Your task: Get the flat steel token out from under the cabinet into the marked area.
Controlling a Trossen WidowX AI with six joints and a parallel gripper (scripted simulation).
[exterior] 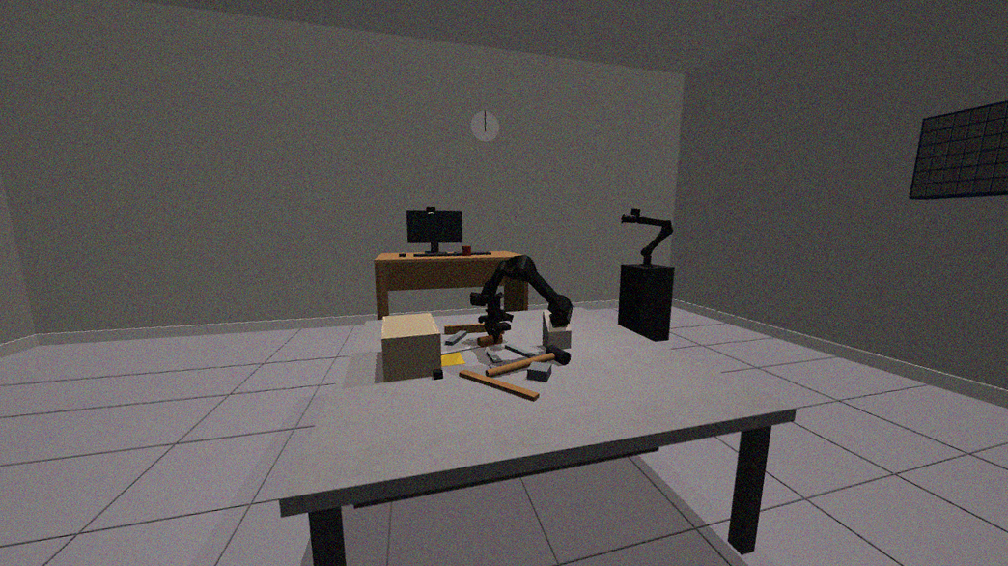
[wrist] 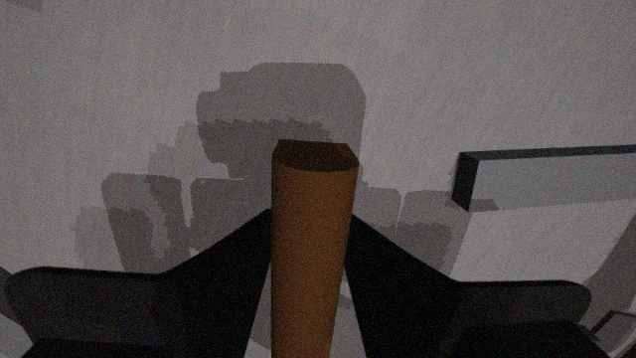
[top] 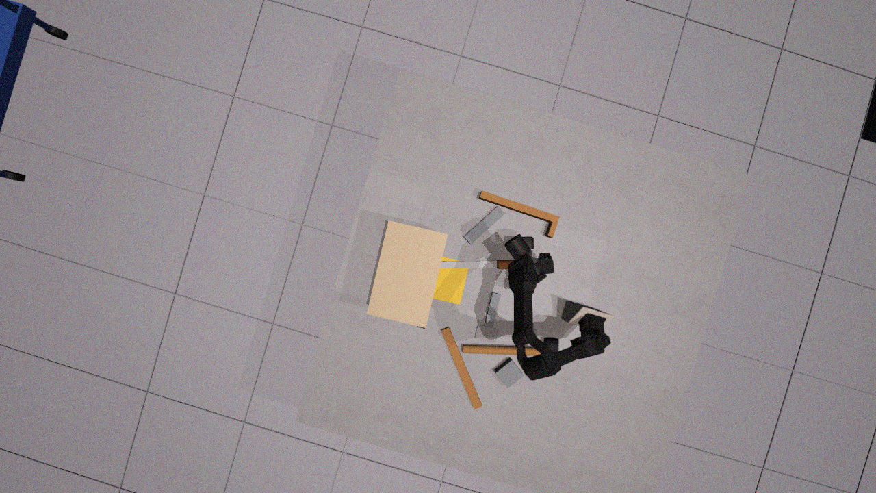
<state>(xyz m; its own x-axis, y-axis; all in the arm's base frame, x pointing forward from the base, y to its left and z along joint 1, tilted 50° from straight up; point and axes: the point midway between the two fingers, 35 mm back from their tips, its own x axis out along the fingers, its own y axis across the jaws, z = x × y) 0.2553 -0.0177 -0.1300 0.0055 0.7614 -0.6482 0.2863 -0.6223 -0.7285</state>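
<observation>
Now: gripper tip 15 cm short of the grey bar and 10 cm to the left of it. The rest, counted from my gripper tip: grey l-shaped bracket (4 cm ahead, 22 cm to the left); grey block (7 cm behind, 37 cm to the left, 1 cm above); wooden stick (9 cm ahead, 40 cm to the left).
</observation>
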